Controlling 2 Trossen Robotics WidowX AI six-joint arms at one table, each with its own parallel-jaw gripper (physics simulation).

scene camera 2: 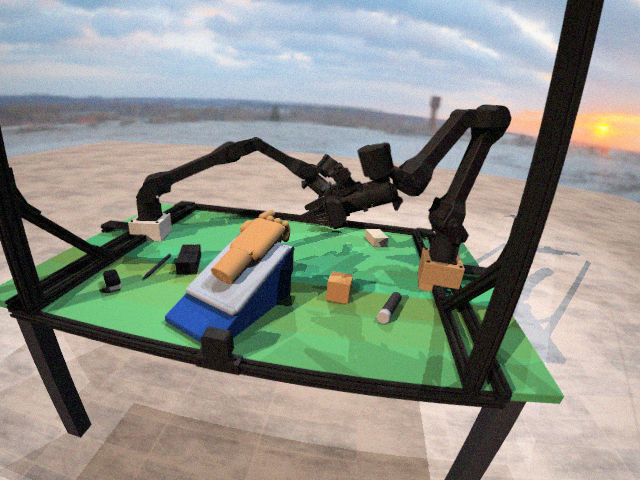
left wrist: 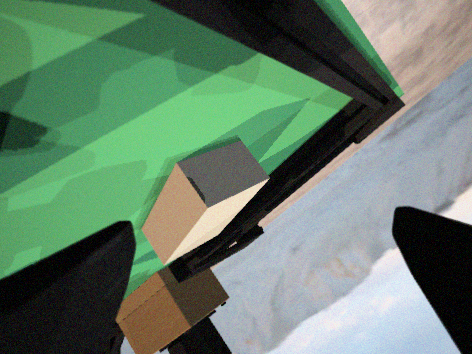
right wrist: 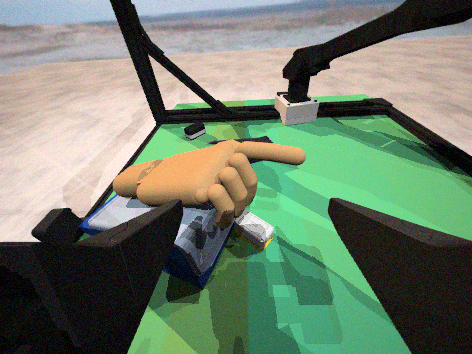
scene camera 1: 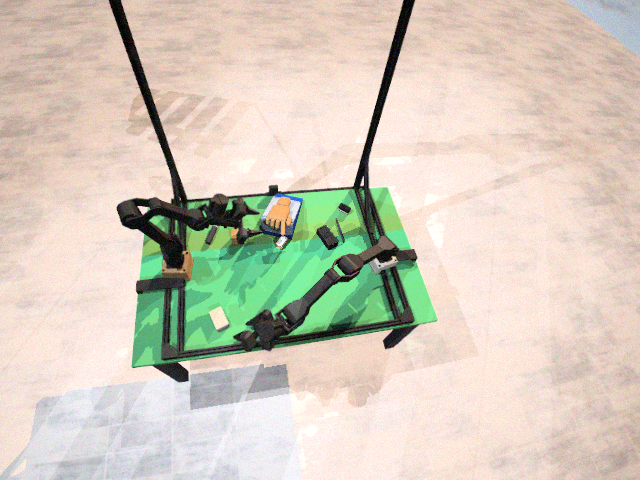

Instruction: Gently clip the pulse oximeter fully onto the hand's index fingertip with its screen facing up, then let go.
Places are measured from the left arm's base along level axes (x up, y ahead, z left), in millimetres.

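Pixels of known places: left gripper, fingertip midpoint: [scene camera 2: 355,215] [left wrist: 264,227] [scene camera 1: 239,330]; right gripper, fingertip midpoint: [scene camera 2: 301,213] [right wrist: 255,205] [scene camera 1: 260,222]; left arm's base at its link origin: [scene camera 2: 149,217] [right wrist: 296,98] [scene camera 1: 383,255]; right arm's base at its link origin: [scene camera 2: 442,257] [left wrist: 187,329] [scene camera 1: 175,261].
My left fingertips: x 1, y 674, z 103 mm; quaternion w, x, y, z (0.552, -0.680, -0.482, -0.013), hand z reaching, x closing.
Observation:
Ahead of a thing's pixels: the offset from my left fingertips to its top centre.
The pulse oximeter {dx -27, dy -285, dz -340 mm} [scene camera 1: 281,241] [right wrist: 256,230], pale with a yellow lower edge, lies on the green table by the wedge's front, apart from the index finger. The orange hand [scene camera 1: 280,209] [scene camera 2: 258,235] [right wrist: 185,177] rests on a sloping blue and white wedge [scene camera 2: 248,315] [right wrist: 201,281]. Its index finger [right wrist: 275,153] points out past the curled fingers in the right wrist view. My right gripper [scene camera 1: 260,222] [right wrist: 255,205] is open and empty, left of the wedge in scene camera 1. My left gripper [scene camera 1: 252,341] [left wrist: 264,227] is open and empty near the lower table edge.
A black box {dx -24, dy -491, dz -296 mm} [scene camera 1: 327,236] [scene camera 2: 187,259], a pen {dx -50, dy -571, dz -323 mm} [scene camera 1: 339,230] [scene camera 2: 156,266] and a small black-and-white device {dx -27, dy -642, dz -423 mm} [scene camera 1: 344,208] [scene camera 2: 110,280] lie beside the wedge. An orange cube {dx -9, dy -109, dz -427 mm} [scene camera 2: 339,287] and dark cylinder {dx -32, dy -3, dz -487 mm} [scene camera 2: 388,308] lie on its other side. A cream block {dx -30, dy +62, dz -87 mm} [scene camera 1: 218,318] [left wrist: 170,220] lies near the left gripper.

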